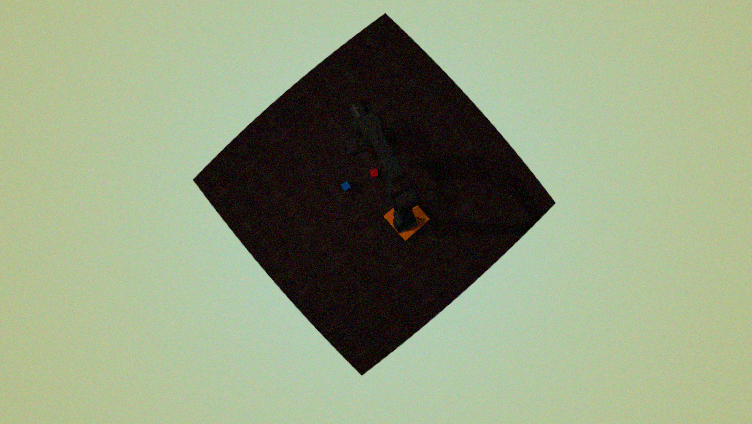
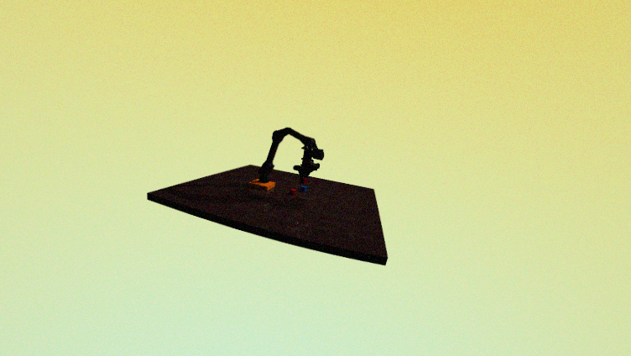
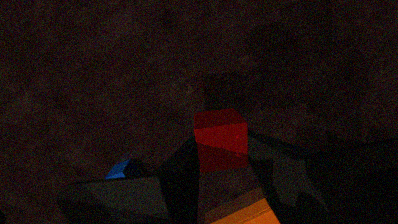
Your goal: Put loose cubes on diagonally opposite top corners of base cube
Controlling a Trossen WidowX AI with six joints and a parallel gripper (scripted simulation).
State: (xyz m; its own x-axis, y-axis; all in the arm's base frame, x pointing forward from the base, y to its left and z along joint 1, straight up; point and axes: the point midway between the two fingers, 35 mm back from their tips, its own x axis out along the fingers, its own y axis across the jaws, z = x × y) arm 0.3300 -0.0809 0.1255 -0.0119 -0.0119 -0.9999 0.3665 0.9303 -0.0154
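My gripper tip is 4 cm past the blue cube, 18 cm to the right of it and 11 cm above it.
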